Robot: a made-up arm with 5 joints.
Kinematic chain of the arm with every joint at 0, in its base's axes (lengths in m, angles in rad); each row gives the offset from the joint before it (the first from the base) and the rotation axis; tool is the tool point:
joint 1: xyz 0 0 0.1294 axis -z
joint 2: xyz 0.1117 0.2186 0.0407 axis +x
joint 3: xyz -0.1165 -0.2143 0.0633 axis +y
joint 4: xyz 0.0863 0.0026 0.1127 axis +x
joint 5: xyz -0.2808 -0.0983 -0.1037 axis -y
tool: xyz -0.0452 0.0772 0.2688
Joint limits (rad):
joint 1: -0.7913..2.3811
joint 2: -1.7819..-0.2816
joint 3: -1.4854..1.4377
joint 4: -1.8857..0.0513
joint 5: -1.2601..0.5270
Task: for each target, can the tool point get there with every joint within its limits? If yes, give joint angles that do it. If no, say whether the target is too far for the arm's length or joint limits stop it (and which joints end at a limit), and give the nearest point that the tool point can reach.
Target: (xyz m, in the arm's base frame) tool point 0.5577 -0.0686 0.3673
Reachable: yes | joints 1.6522 -1.4937 0.5254 -0.3929 -0.4313
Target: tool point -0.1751 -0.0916 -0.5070
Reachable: no: joint limits stop it (at a limit: joint 2, joint 3, joint 5) | nearest point -0.1392 -0.0728 -0.0836 | short by 0.425 m
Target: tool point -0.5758 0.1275 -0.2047
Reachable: no: joint limits stop it (at a limit: joint 2, joint 5) | nearest point -0.3245 0.0719 0.0170 | short by 0.340 m
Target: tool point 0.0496 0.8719 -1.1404
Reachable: no: too far | nearest point 0.0140 0.2462 -0.0588 | short by 1.250 m
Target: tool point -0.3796 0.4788 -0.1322
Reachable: no: joint limits stop it (at a limit: joint 2) | nearest point -0.3635 0.4585 0.1459 | short by 0.279 m
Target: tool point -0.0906 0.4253 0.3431
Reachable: yes | joints 0.7898 -1.5686 -0.9834 -0.3616 -0.0035
